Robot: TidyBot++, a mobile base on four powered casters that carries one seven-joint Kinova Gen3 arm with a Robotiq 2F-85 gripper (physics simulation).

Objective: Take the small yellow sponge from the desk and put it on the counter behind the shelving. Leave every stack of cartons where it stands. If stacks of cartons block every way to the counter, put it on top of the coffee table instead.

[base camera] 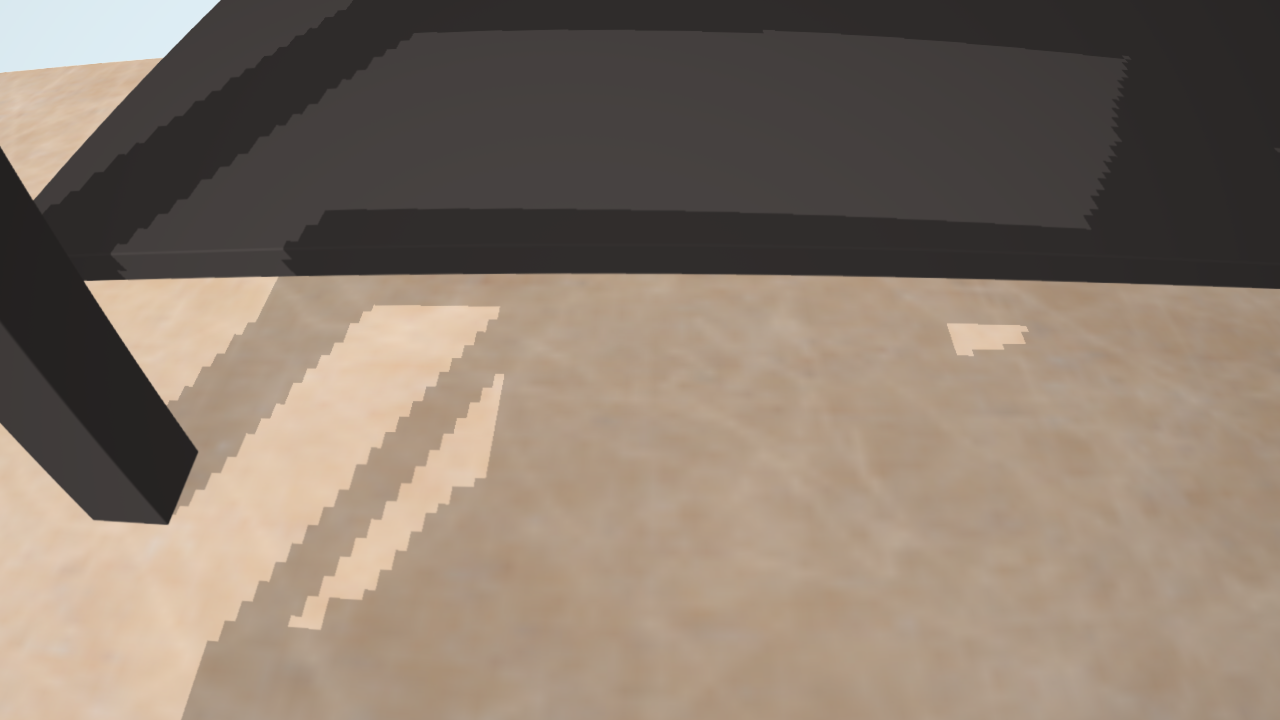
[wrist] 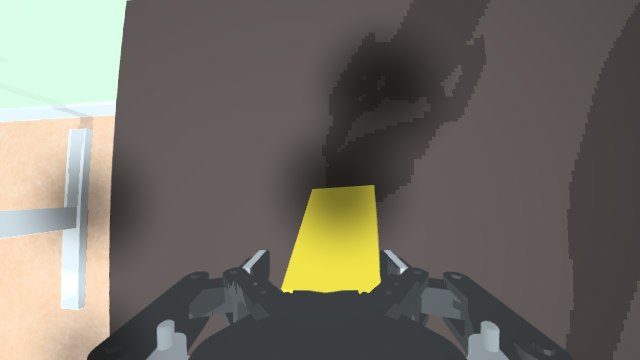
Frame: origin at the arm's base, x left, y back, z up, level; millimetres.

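Seen in the pictures: gripper, fingertip midpoint: (wrist: 324,263).
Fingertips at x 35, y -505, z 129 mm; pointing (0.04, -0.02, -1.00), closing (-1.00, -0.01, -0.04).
Note:
Pixels of each thing's top centre, then the offset from my fingertips to it. "spot": a spot on its surface instead. Level surfaces: height alone.
- small yellow sponge, top centre: (wrist: 346,271) dx -14, dy -10, dz +40 mm
- dark grey-brown table top, surface height: dz -76 mm
- dark leg, surface spot: (base camera: 98,385) spot: dx +229, dy +196, dz -432 mm
- tan floor, surface height: dz -526 mm
The small yellow sponge (wrist: 340,235) is in the lower middle of the wrist view, against a dark grey-brown table top (wrist: 210,125). It appears to lie on that top; whether this is the desk or the coffee table I cannot tell. My gripper (wrist: 324,263) is open, with one finger on each side of the sponge and a gap at both sides. The gripper's palm hides the sponge's near end. The counter, the shelving and the cartons cannot be made out in either view.
In the base camera a dark piece of furniture (base camera: 671,125) spans the upper part, with a dark leg (base camera: 98,385) at the left over the tan floor (base camera: 760,537). In the wrist view a pale metal bar (wrist: 75,260) stands past the table top's left edge, below a pale green area (wrist: 50,35).

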